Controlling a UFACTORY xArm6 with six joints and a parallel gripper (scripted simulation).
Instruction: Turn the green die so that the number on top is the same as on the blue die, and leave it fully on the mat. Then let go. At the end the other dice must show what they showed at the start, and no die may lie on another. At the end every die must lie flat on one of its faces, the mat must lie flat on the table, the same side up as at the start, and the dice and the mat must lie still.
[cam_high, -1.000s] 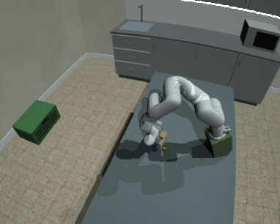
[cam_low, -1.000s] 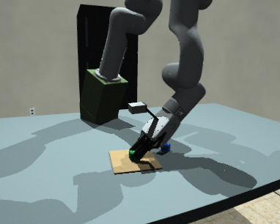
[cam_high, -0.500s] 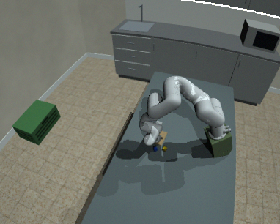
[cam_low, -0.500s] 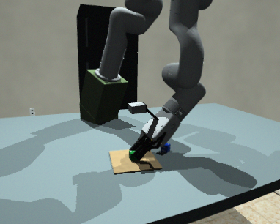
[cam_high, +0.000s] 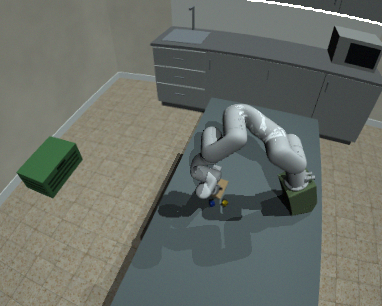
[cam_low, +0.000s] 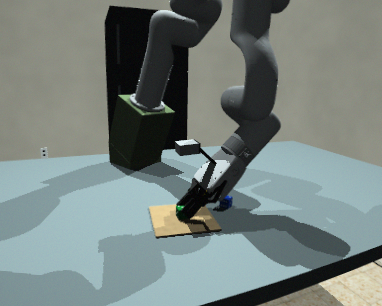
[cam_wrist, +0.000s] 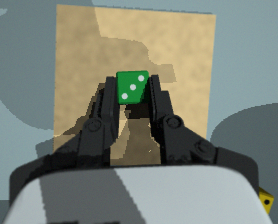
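Right now the tan mat is 3 cm below my hand and 2 cm to the right of it. From my hand the other things lie so: green die 2 cm to the right, 2 cm below; then yellow die 10 cm to the left, 8 cm behind, 2 cm below; then blue die 11 cm to the left, 2 cm below, 1 cm behind.
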